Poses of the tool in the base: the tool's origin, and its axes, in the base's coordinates. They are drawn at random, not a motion.
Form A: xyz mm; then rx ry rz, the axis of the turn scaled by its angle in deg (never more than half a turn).
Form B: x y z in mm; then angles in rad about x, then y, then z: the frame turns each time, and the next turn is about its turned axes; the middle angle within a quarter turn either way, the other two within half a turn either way. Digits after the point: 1 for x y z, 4 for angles.
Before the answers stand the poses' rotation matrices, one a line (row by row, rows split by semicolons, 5 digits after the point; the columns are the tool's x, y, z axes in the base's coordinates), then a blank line. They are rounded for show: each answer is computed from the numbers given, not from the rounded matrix.
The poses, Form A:
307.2, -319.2, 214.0, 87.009, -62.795, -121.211
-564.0, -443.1, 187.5, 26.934, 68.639, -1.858
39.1, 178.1, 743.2, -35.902, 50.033, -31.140
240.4, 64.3, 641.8, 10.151, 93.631, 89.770
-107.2, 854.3, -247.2, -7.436, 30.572, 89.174
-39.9, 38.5, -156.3, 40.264, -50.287, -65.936
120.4, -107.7, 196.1, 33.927, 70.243, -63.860
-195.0, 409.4, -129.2, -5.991, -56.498, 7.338
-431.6, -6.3, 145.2, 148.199, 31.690, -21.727
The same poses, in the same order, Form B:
-0.38697 -0.17381 -0.90557; -0.63949 -0.65694 0.39935; -0.66431 0.73364 0.14307
0.37575 0.26896 0.88683; 0.22059 0.90349 -0.36748; -0.90008 0.33371 0.28016
0.53196 0.17923 0.82758; -0.66338 0.69561 0.27577; -0.52625 -0.69570 0.48894
-0.63424 -0.43537 0.63890; 0.62001 0.20726 0.75673; -0.46188 0.87607 0.13848
-0.07286 -0.96748 0.24222; 0.91259 0.03330 0.40752; -0.40233 0.25074 0.88049
0.15997 0.46741 -0.86944; -0.96211 0.27085 -0.03142; 0.22080 0.84153 0.49303
-0.05310 0.90068 0.43123; -0.34373 0.38896 -0.85473; -0.93757 -0.19361 0.28894
0.54546 -0.06038 -0.83596; 0.15517 0.98743 0.02994; 0.82365 -0.14605 0.54798
0.88085 0.44326 -0.16623; 0.31484 -0.81073 -0.49354; -0.35353 0.38240 -0.85369

307.2, -319.2, 214.0, -1.2268, -1.1327, 2.7194
-564.0, -443.1, 187.5, 0.9194, 1.0904, -0.6213
39.1, 178.1, 743.2, -0.5135, 0.9748, -0.3250
240.4, 64.3, 641.8, -1.3898, 0.6931, 2.5400
-107.2, 854.3, -247.2, -0.4335, 0.2447, 1.6460
-39.9, 38.5, -156.3, 0.0636, -1.0541, -1.2410
120.4, -107.7, 196.1, 1.2448, 0.4459, -1.6297
-195.0, 409.4, -129.2, -0.0546, -0.9899, 0.1102
-431.6, -6.3, 145.2, 2.6174, -0.1670, -0.4662

